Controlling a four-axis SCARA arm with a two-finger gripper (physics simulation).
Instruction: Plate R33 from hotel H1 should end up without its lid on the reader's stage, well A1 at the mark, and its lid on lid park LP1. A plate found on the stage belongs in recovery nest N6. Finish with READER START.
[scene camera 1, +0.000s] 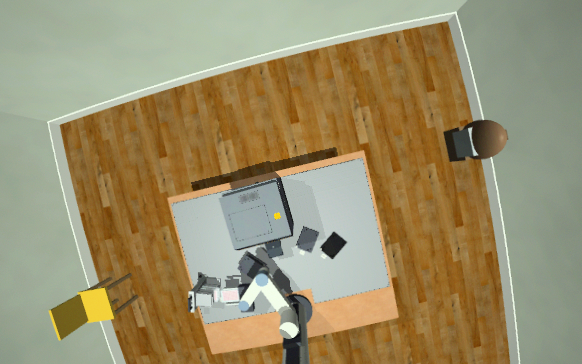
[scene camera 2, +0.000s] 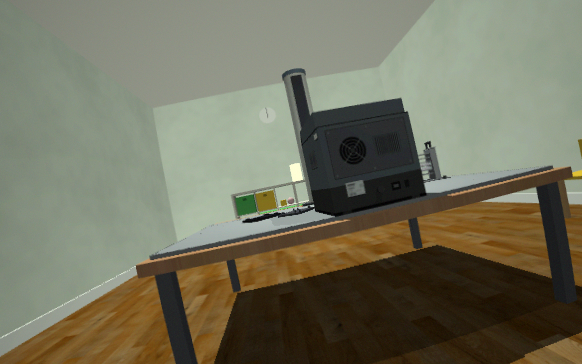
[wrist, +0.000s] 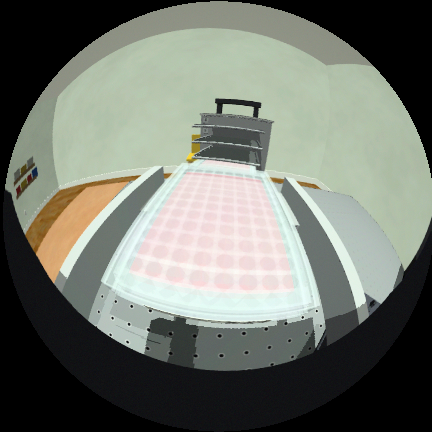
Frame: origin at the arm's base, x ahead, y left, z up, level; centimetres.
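Seen in the pictures: gripper, fingertip midpoint: (scene camera 1: 224, 296) (wrist: 222, 178); arm's base, origin of the base link: (scene camera 1: 295, 309).
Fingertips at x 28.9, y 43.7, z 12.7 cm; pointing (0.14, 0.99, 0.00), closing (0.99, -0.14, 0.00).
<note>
Offsets run from my fingertips to a thing's top centre. "*": to the spot under its first point.
My gripper (scene camera 1: 230, 295) (wrist: 222, 178) is shut on a microplate @[dx -0.5, dy -3.7, dz +0.5 cm] (scene camera 1: 231, 296) (wrist: 215, 225) with pinkish wells under what looks like a clear lid. One grey finger runs along each long side. The plate looks level; its label does not show. The hotel (scene camera 1: 191, 301) (scene camera 2: 434, 165) (wrist: 268, 145), a grey column with dark shelves and a black handle, stands beyond the plate's far end. A pale pink plate @[dx +2.1, dy +12.0, dz -0.9 cm] (scene camera 1: 216, 295) shows at the hotel. The grey reader @[dx +53.3, dy -40.7, dz +23.5 cm] (scene camera 1: 252, 200) (scene camera 2: 370, 150) stands at the table's back. A small dark platform @[dx +29.0, dy -41.7, dz +1.7 cm] (scene camera 1: 273, 248), possibly its stage, sticks out in front.
Two dark pads @[* dx +23.3, dy -64.5, dz -10.4 cm] (scene camera 1: 307, 239) @[* dx +14.7, dy -81.7, dz -10.3 cm] (scene camera 1: 333, 245) with small white tags lie right of the platform; their labels are unreadable. Another dark holder @[dx +13.4, dy -21.1, dz -4.4 cm] (scene camera 1: 248, 266) is partly under the arm. The arm's column (scene camera 2: 298, 100) rises behind the reader. A yellow chair (scene camera 1: 97, 305) stands left of the table.
</note>
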